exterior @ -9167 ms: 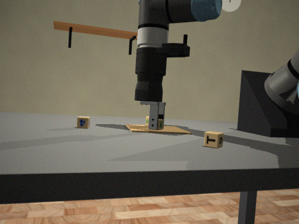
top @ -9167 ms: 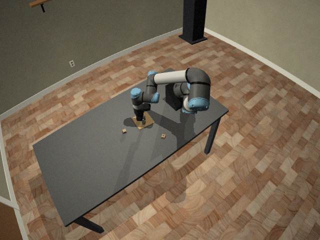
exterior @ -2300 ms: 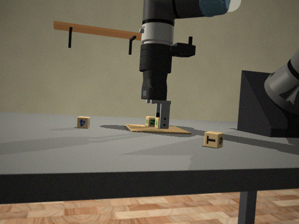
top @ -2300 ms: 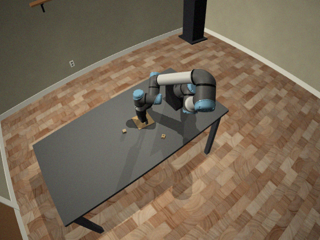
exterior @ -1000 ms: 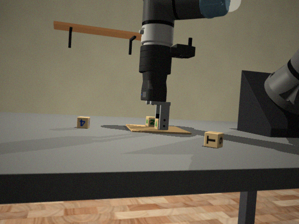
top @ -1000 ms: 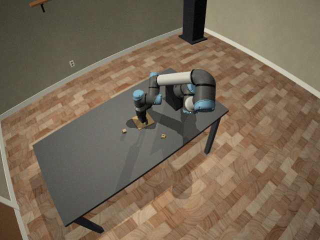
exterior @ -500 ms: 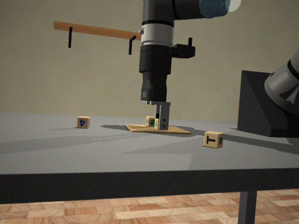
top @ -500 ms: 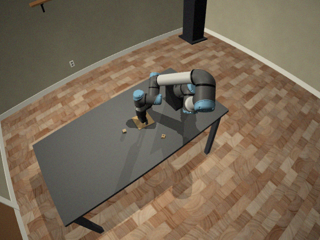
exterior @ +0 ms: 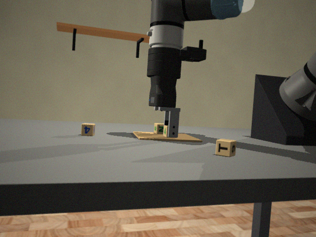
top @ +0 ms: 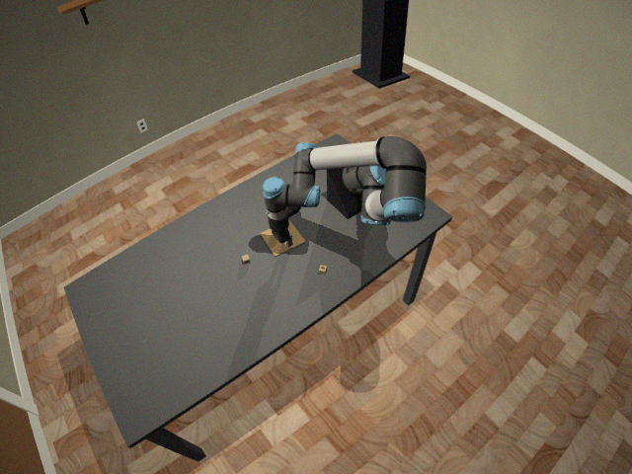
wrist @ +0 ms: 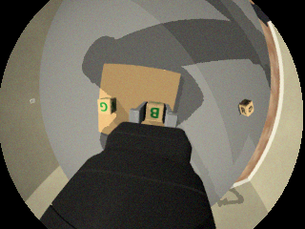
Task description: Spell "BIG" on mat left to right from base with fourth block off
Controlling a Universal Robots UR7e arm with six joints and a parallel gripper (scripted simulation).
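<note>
My gripper is now 4 cm to the left of the tan mat and 2 cm above it. From my hand the other things lie so: T block: 4 cm behind, 19 cm to the left, 1 cm below.
</note>
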